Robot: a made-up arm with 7 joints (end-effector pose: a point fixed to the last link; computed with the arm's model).
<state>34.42 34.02 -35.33 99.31 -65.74 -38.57 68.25</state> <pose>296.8 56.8 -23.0 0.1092 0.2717 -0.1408 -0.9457</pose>
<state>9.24 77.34 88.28 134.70 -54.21 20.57 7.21</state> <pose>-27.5 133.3 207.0 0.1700 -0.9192 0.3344 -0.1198</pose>
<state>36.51 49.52 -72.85 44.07 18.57 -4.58 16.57</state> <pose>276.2 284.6 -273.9 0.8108 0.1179 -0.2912 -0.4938</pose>
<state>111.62 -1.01 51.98 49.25 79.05 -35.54 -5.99</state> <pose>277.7 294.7 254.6 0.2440 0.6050 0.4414 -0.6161</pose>
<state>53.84 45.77 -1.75 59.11 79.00 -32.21 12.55</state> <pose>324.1 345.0 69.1 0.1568 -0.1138 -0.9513 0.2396</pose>
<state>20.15 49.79 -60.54 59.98 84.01 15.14 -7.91</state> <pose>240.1 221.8 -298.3 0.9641 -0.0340 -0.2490 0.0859</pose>
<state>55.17 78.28 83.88 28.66 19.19 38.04 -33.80</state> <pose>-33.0 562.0 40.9 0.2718 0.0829 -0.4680 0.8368</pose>
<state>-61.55 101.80 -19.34 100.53 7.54 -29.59 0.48</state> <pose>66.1 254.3 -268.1 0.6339 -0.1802 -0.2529 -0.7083</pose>
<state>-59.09 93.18 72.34 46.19 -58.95 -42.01 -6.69</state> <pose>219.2 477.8 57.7 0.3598 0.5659 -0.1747 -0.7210</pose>
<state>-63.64 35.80 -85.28 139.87 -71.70 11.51 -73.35</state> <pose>-47.2 -55.7 -40.4 0.6513 0.0579 -0.7532 -0.0721</pose>
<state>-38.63 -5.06 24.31 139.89 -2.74 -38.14 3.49</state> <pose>164.7 210.3 -64.7 0.3568 0.2145 -0.9063 -0.0728</pose>
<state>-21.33 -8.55 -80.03 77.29 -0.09 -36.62 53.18</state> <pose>-20.4 -178.0 -186.0 0.1655 -0.7700 -0.4377 -0.4337</pose>
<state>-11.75 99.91 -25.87 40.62 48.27 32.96 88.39</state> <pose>162.1 517.0 -49.3 0.9878 -0.1551 -0.0136 0.0030</pose>
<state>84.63 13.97 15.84 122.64 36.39 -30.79 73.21</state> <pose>11.4 194.6 233.3 0.4903 -0.1908 0.7095 0.4688</pose>
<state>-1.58 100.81 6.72 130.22 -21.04 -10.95 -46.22</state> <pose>218.9 99.6 14.6 0.0980 -0.3714 0.7824 0.4903</pose>
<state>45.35 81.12 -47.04 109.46 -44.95 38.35 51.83</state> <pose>276.9 162.6 -13.4 0.5911 0.5472 -0.1288 -0.5784</pose>
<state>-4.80 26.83 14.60 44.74 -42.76 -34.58 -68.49</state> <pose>170.1 339.6 -318.5 0.4570 0.6297 -0.6242 -0.0698</pose>
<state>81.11 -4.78 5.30 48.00 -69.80 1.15 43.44</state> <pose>382.8 119.2 155.8 0.5278 0.2998 -0.6312 -0.4829</pose>
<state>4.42 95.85 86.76 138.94 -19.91 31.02 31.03</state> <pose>-3.4 53.9 182.4 0.0172 -0.8074 0.5519 0.2079</pose>
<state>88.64 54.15 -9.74 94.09 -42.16 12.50 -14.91</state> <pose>128.3 214.4 280.2 0.0430 -0.7456 0.6613 -0.0705</pose>
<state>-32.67 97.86 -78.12 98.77 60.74 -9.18 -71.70</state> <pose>-91.0 283.1 -250.4 0.8230 0.4986 -0.0712 -0.2628</pose>
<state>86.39 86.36 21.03 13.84 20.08 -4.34 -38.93</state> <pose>7.3 570.3 64.0 0.1071 0.4278 -0.4880 0.7532</pose>
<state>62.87 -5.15 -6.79 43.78 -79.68 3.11 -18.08</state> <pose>415.4 72.4 9.5 0.3470 0.5600 -0.6837 -0.3138</pose>
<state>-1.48 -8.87 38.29 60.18 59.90 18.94 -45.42</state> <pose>187.7 235.1 -329.4 0.6712 0.0200 -0.0534 0.7391</pose>
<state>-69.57 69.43 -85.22 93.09 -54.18 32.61 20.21</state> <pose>-291.0 164.5 -134.0 0.2931 -0.3741 0.2598 -0.8406</pose>
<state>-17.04 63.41 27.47 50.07 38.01 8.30 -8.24</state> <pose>168.7 483.9 -118.3 0.7582 0.4369 -0.4412 0.1991</pose>
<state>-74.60 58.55 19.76 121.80 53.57 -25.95 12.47</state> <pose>124.6 180.1 -204.6 0.7624 -0.2234 -0.5908 -0.1406</pose>
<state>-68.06 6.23 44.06 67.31 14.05 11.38 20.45</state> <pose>-161.0 342.2 -270.7 0.9542 0.1721 -0.0123 0.2446</pose>
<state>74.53 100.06 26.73 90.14 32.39 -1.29 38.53</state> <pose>-81.3 264.2 289.4 0.0769 0.5553 -0.7856 -0.2617</pose>
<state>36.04 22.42 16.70 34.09 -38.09 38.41 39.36</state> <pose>331.9 324.3 -193.4 0.9774 0.0611 -0.1943 -0.0571</pose>
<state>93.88 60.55 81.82 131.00 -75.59 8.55 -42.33</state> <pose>-202.7 210.4 17.2 0.4090 -0.5583 -0.2047 -0.6921</pose>
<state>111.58 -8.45 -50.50 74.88 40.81 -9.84 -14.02</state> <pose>122.8 -117.9 238.8 0.0310 -0.2811 -0.9127 -0.2948</pose>
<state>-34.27 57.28 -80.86 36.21 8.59 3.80 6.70</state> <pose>-177.0 369.2 -307.7 0.7111 -0.0289 0.3605 -0.6029</pose>
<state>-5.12 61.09 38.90 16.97 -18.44 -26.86 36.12</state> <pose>50.5 536.6 -170.0 0.8860 0.2977 -0.3093 -0.1754</pose>
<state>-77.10 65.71 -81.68 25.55 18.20 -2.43 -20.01</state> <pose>-273.9 462.0 -81.2 0.5380 0.0051 0.4932 -0.6836</pose>
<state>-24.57 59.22 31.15 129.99 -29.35 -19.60 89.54</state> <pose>217.6 166.7 21.9 0.4161 0.1761 -0.0717 -0.8892</pose>
